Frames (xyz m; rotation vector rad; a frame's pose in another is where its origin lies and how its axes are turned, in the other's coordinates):
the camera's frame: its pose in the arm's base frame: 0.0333 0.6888 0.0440 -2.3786 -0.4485 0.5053
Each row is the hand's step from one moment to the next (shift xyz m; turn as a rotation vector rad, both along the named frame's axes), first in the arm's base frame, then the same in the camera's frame.
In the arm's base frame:
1: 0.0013 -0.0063 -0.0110 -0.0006 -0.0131 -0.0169
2: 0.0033 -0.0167 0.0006 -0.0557 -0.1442 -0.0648
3: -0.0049 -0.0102 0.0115 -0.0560 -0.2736 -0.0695
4: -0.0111 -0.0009 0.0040 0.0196 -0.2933 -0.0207
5: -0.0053 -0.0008 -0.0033 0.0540 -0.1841 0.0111
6: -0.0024 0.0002 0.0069 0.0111 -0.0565 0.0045
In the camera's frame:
1: 0.0010 0.0121 0.0039 -0.0022 0.0206 0.0053
2: -0.0046 0.0123 -0.0108 -0.0960 0.1373 -0.0047
3: -0.0115 -0.0011 -0.0113 -0.1518 0.2343 -0.0698
4: -0.0110 -0.0040 0.0018 -0.1066 0.2302 -0.1499
5: -0.0042 0.0018 0.0044 -0.0365 0.1362 -0.1305
6: -0.0036 -0.0052 -0.0037 -0.0162 0.0401 -0.0383

